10 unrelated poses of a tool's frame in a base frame.
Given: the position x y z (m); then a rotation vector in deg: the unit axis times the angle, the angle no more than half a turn.
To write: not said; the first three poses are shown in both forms.
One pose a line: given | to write
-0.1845 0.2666 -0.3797 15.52 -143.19 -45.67 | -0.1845 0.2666 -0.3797 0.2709 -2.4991 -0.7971
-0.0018 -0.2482 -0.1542 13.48 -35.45 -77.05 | -0.0018 -0.2482 -0.1542 0.2353 -0.6187 -1.3448
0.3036 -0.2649 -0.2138 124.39 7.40 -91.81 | 0.3036 -0.2649 -0.2138 2.1710 0.1292 -1.6024
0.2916 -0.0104 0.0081 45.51 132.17 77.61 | 0.2916 -0.0104 0.0081 0.7943 2.3068 1.3546
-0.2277 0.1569 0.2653 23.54 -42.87 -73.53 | -0.2277 0.1569 0.2653 0.4109 -0.7482 -1.2833
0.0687 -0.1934 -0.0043 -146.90 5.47 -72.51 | 0.0687 -0.1934 -0.0043 -2.5639 0.0955 -1.2655
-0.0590 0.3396 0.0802 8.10 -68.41 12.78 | -0.0590 0.3396 0.0802 0.1414 -1.1940 0.2231
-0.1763 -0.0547 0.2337 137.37 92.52 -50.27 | -0.1763 -0.0547 0.2337 2.3976 1.6148 -0.8774
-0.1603 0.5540 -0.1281 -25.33 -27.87 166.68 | -0.1603 0.5540 -0.1281 -0.4421 -0.4864 2.9091
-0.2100 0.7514 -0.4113 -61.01 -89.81 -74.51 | -0.2100 0.7514 -0.4113 -1.0648 -1.5675 -1.3004
